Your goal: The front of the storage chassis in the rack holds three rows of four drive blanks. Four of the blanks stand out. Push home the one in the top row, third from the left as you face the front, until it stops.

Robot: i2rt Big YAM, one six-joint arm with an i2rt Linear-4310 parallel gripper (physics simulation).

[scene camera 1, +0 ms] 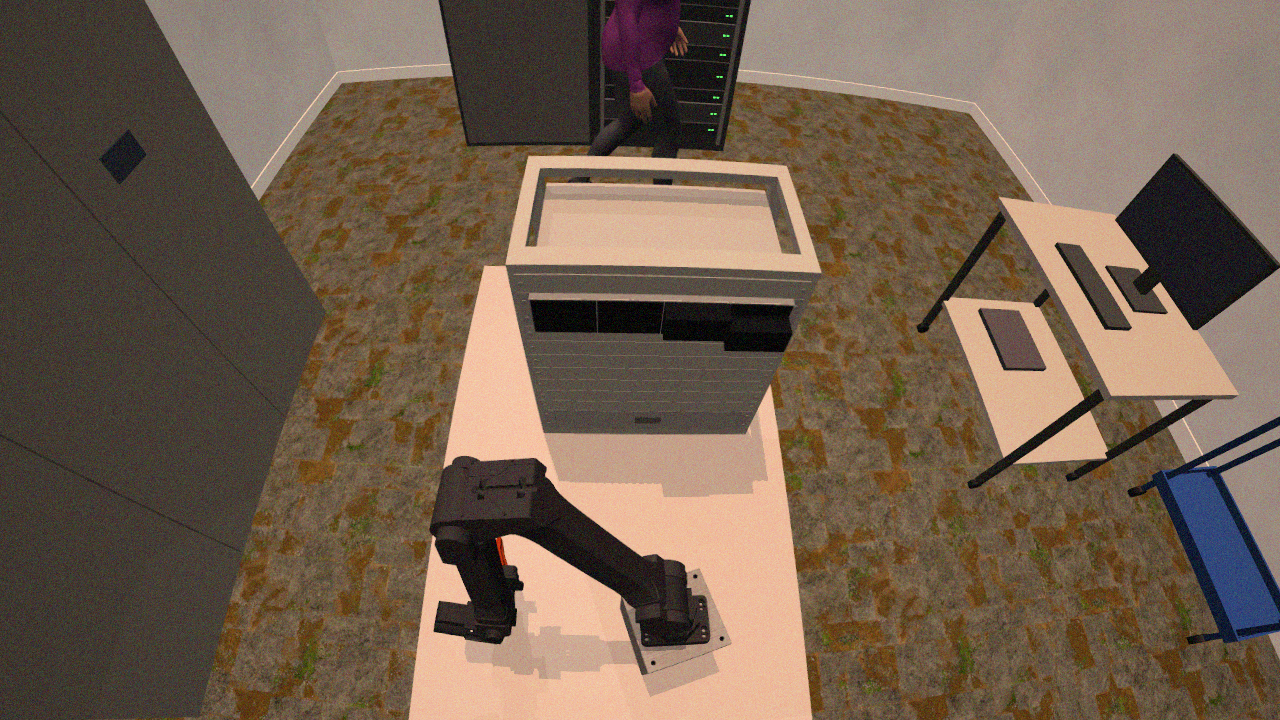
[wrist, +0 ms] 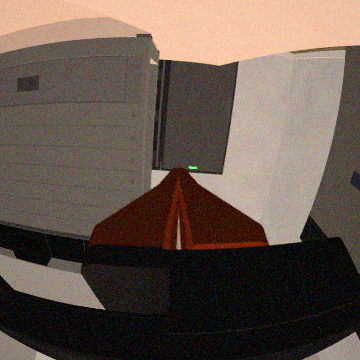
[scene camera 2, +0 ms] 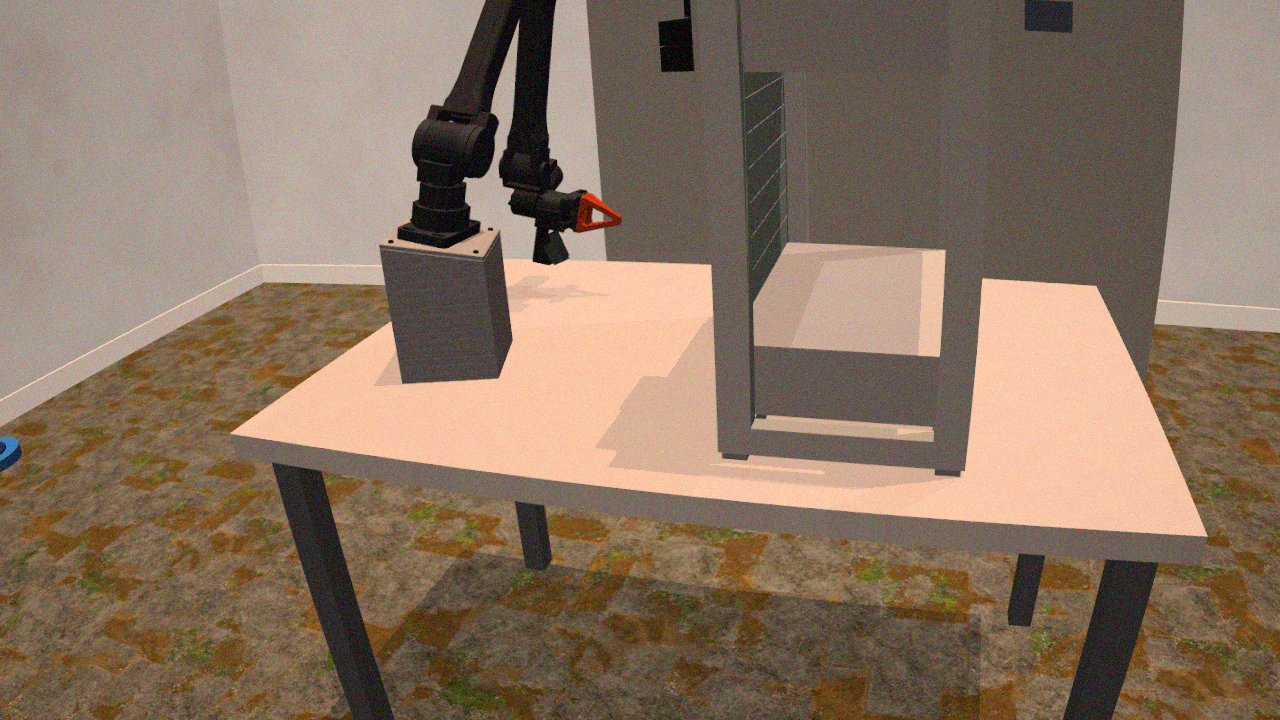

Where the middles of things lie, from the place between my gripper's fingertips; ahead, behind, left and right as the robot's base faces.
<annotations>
I see my gripper 42 cm short of the grey rack (scene camera 2: pixel 889 335), 31 cm to the left of it and 16 cm below it.
</annotations>
